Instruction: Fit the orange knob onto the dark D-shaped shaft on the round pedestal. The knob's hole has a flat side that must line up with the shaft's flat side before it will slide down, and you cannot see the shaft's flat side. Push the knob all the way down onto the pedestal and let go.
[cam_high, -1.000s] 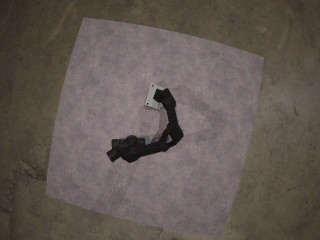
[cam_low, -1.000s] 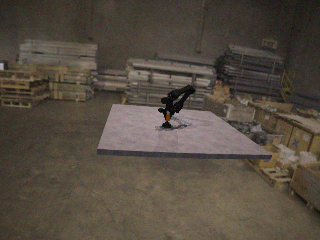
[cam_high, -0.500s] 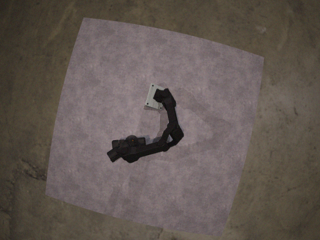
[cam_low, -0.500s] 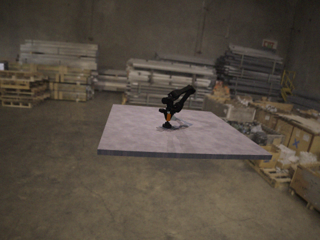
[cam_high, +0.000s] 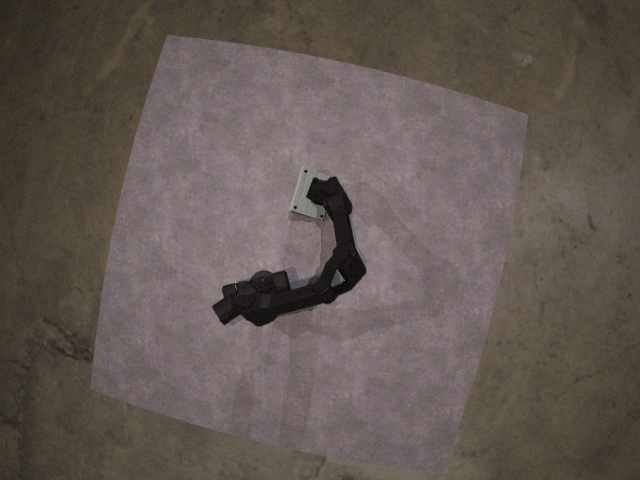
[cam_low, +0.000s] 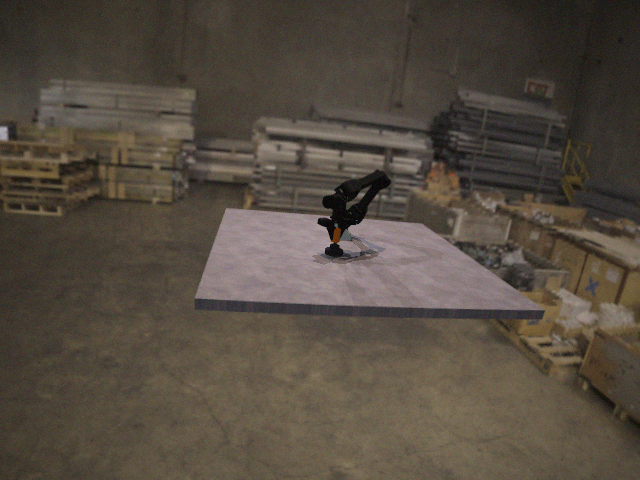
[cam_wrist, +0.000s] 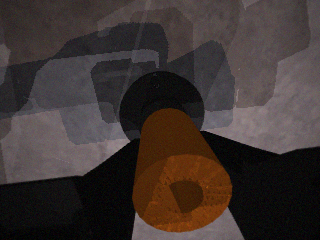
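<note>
Right now the orange knob is 2 cm above my gripper tip. Also, from my gripper tip: dark pedestal: 4 cm below.
</note>
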